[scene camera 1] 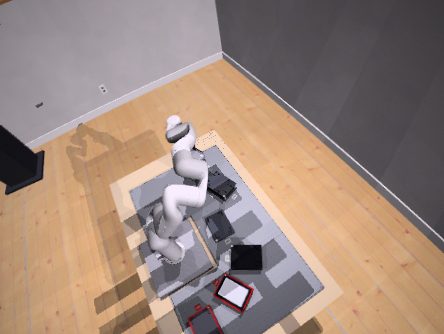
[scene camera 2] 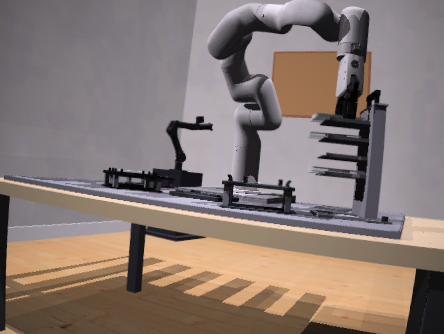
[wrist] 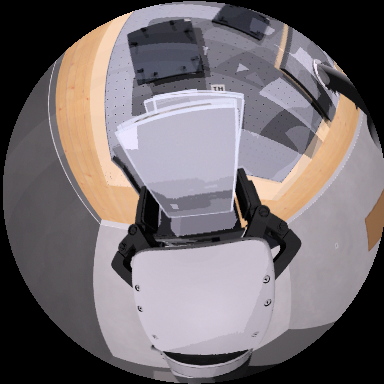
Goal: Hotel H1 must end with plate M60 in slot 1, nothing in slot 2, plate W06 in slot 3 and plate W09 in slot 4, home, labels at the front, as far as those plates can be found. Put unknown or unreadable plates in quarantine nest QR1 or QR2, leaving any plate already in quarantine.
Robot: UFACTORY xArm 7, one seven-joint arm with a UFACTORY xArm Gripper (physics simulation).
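Frame: origin at the arm's base, x ahead, y left, z up, level; millimetres.
Seen in the pictures: gripper, between the fingertips: [wrist: 192,184]; arm's base, origin of its link: [scene camera 1: 174,252] [scene camera 2: 243,192].
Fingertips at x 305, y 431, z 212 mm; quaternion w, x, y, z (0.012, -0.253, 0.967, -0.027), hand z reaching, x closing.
Note:
Offsets run from my fingertips to a thing's middle. "pt": to the spot under its first point.
Hotel H1 @(dx +6, dy +32, dz -79 mm) [scene camera 2: 374,156] [scene camera 1: 222,185] stands at the table's far end, a grey post with four stacked shelves. My gripper [scene camera 2: 348,109] [wrist: 192,184] reaches down at the top shelf and is shut across the sides of a pale plate @(dx +8, dy -13, dz +2 mm) [wrist: 186,157] [scene camera 2: 325,116] that lies level there. Its label cannot be read. More pale plates show on the second shelf @(dx -3, dy -23, dz -40 mm) [scene camera 2: 320,134] and on the bottom shelf @(pt dx +78, dy -17, dz -129 mm) [scene camera 2: 323,171]. The third shelf @(pt dx +70, dy +8, dz -92 mm) [scene camera 2: 336,156] looks bare. In scene camera 1 the arm hides the gripper.
Two black nests @(pt dx -11, dy -400, dz -220 mm) [scene camera 1: 219,226] @(pt dx +48, dy -634, dz -182 mm) [scene camera 1: 246,257] lie on the grey mat. Two red-rimmed quarantine nests sit at the near end: one @(pt dx -146, dy -724, dz -177 mm) [scene camera 1: 218,291] holds a white plate @(dx -86, dy -754, dz -185 mm) [scene camera 1: 234,293], the other @(pt dx -331, dy -778, dz -192 mm) [scene camera 1: 189,319] looks dark. A small black camera arm [scene camera 2: 181,149] stands at the far side.

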